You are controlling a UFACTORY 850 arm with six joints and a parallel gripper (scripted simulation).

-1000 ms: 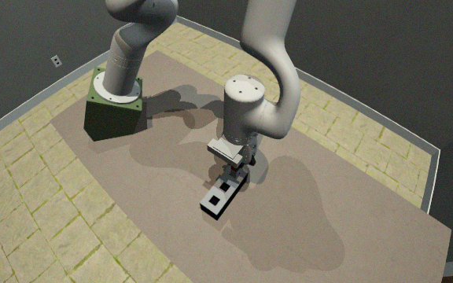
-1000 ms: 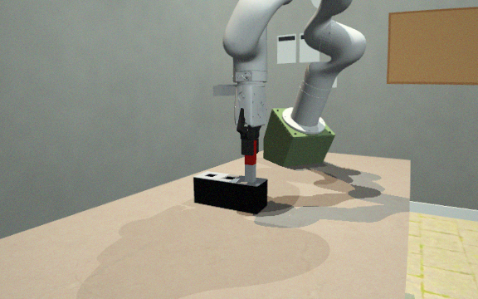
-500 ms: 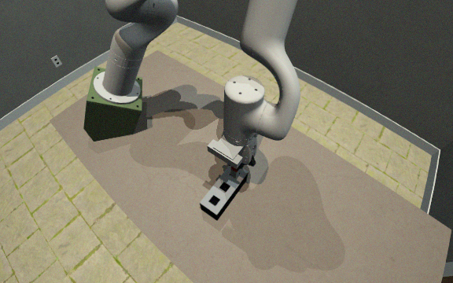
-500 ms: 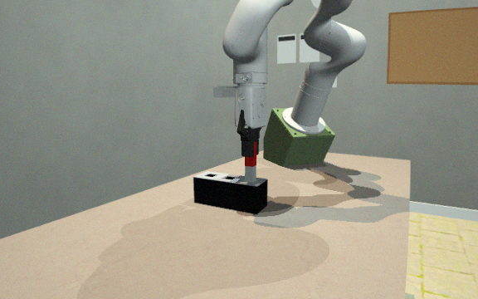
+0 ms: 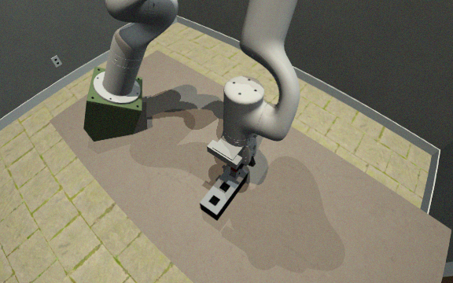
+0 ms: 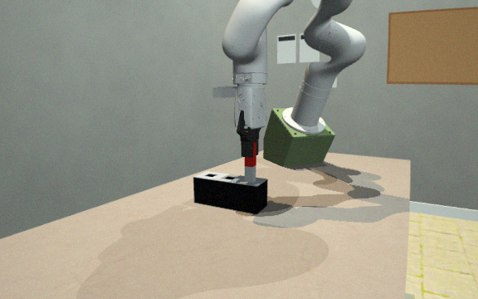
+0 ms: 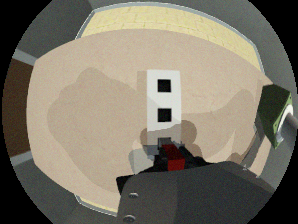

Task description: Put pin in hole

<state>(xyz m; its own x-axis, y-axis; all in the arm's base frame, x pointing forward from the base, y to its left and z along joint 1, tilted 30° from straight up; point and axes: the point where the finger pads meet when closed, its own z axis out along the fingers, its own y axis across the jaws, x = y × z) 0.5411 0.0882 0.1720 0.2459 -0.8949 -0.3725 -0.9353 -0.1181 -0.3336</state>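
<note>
Right now the pin is 2 cm below my hand. The rest, counted from my hand: black block 12 cm below, 6 cm to the right, 2 cm ahead.
</note>
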